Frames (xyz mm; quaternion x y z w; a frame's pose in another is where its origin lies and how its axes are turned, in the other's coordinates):
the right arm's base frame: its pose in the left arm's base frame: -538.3 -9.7 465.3 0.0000 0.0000 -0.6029 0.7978
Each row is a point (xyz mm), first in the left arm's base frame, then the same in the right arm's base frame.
Working: the left arm's base frame: its pose in the right arm's base frame: 137.6 520.5 -465.3 0.0000 0.0000 0.6029 0.7978

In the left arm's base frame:
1: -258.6 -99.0 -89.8
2: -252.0 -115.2 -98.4
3: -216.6 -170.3 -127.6
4: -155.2 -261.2 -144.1
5: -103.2 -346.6 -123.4
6: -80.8 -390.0 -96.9
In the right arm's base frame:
1: 162.3 244.7 -555.1
2: 179.7 246.6 -563.7
3: 242.3 265.6 -592.9
4: 346.5 299.9 -609.4
5: 442.9 326.6 -588.7
6: 490.8 336.3 -562.2

